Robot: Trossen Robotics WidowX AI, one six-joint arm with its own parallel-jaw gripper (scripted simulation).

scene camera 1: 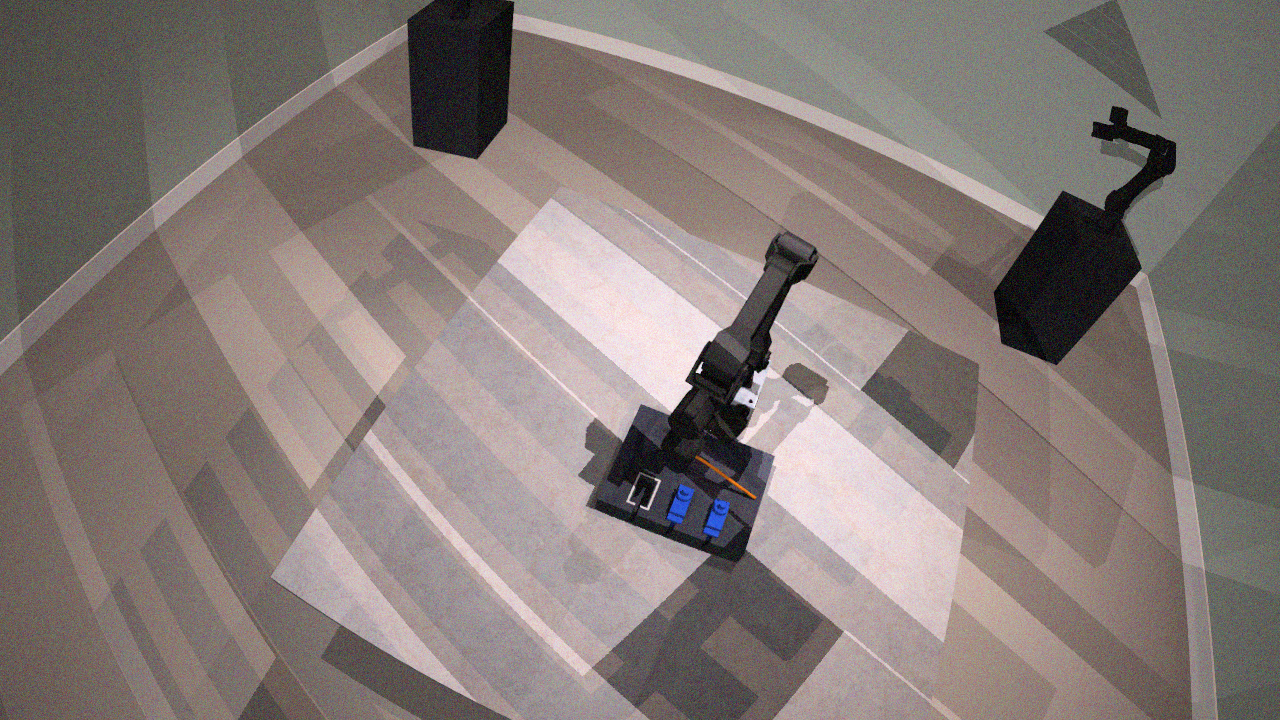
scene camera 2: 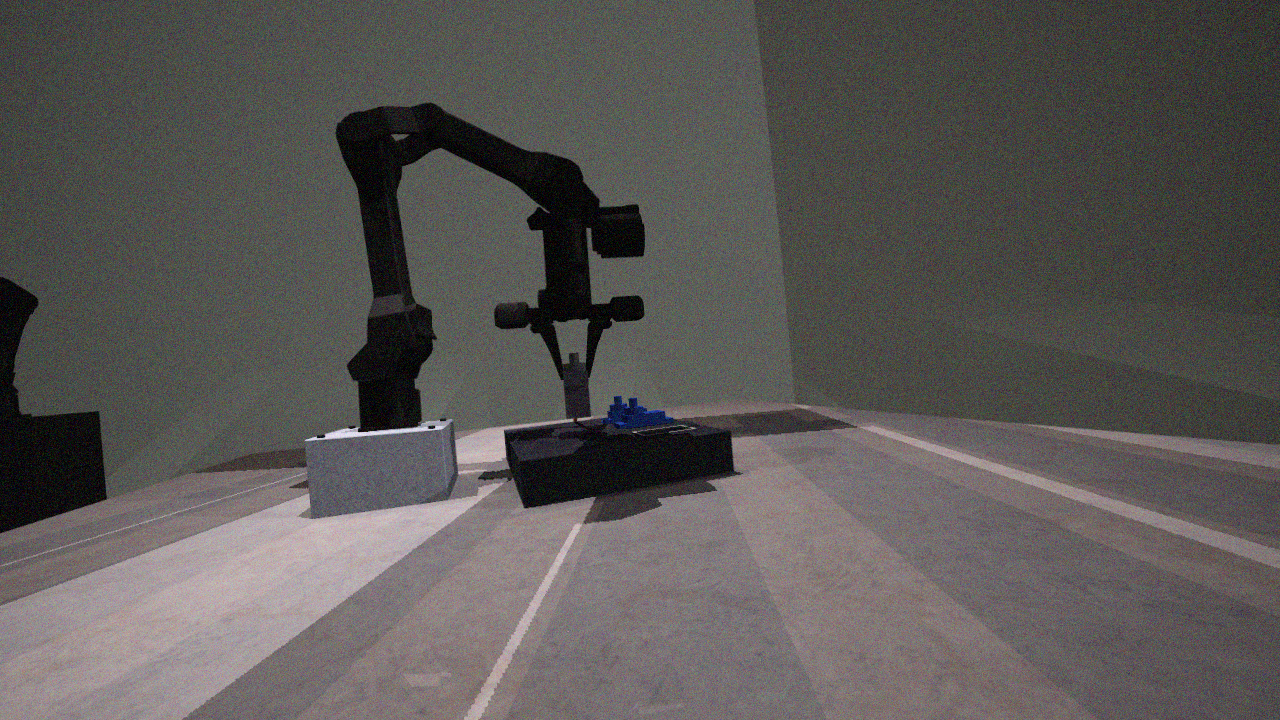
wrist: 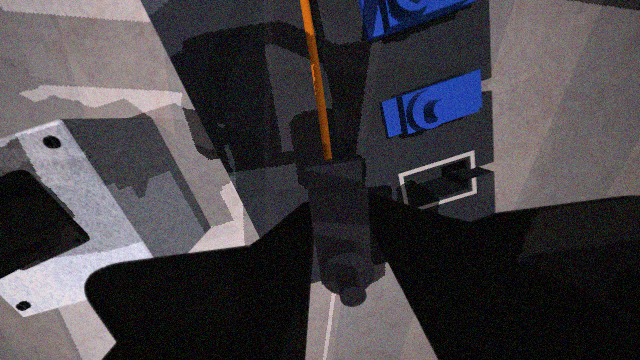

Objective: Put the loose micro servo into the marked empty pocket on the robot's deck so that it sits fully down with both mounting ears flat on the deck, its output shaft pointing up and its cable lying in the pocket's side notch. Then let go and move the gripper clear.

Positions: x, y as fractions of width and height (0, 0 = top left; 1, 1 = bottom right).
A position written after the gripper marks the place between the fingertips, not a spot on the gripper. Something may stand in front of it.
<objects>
gripper: scene camera 1 0.54, 0.61; scene camera 2 0.45, 0.53; wrist 0.53, 0.57
</objects>
